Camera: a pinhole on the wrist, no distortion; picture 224 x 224 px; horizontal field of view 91.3 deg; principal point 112.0 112.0 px. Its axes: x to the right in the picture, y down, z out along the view. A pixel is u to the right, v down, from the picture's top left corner.
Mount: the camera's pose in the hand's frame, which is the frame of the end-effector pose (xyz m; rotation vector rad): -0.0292 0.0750 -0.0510 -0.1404 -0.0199 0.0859
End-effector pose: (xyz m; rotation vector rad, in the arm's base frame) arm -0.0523 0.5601 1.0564 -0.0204 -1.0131 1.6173
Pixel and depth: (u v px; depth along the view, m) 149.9 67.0 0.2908
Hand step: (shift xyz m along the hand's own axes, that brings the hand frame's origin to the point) 0.0736 0.0062 0.2551
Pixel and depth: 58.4 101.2 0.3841
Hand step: -0.2232 0.0746 0.3320
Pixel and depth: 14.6 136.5 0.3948
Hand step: -0.3967 0.1865 0.3226
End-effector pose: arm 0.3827 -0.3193 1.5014 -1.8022 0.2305 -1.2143
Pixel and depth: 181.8 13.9 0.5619
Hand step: 0.3555 -0.3125 0.5810
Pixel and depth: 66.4 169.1 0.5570
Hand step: -0.2991 0.4188 0.4564
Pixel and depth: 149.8 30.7 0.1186
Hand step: 0.0159 0.0082 0.0794
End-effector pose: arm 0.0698 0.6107 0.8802 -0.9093 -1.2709 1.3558
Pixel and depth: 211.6 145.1 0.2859
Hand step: 0.2152 0.2226 0.2235
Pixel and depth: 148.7 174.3 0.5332
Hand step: 0.1095 0.4639 0.4367
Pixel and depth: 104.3 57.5 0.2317
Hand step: -0.0417 -0.0080 0.1944
